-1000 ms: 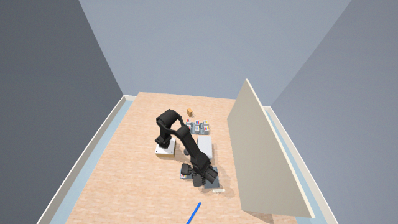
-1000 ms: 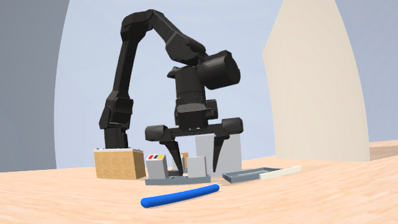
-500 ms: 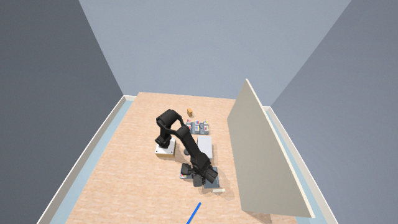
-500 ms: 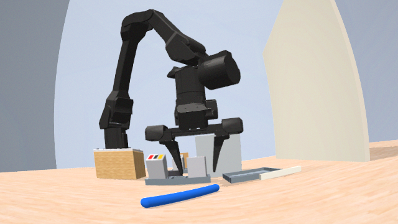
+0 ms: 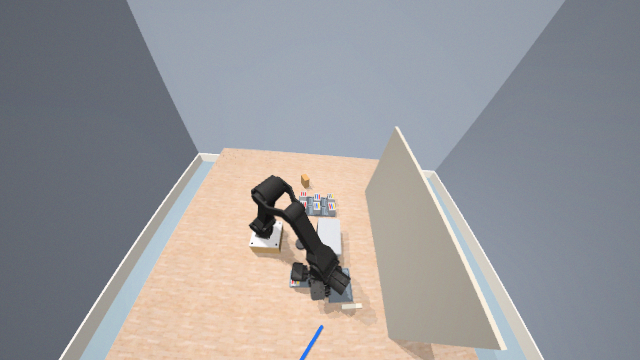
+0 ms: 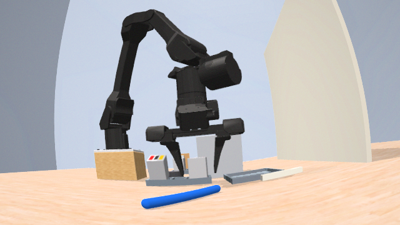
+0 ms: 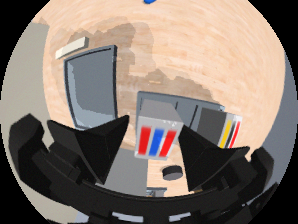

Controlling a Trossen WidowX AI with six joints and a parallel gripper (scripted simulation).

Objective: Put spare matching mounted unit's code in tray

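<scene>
Now: the rack 40 mm behind my gripper tip, 10 mm to the right of it and 10 mm below it. From my gripper tip the other things lie so: grey tray: 100 mm ahead, 10 mm to the right, 10 mm below; white strip: 160 mm ahead, 80 mm to the right, 10 mm below; black disc: 130 mm to the left, 90 mm behind, 10 mm below.
</scene>
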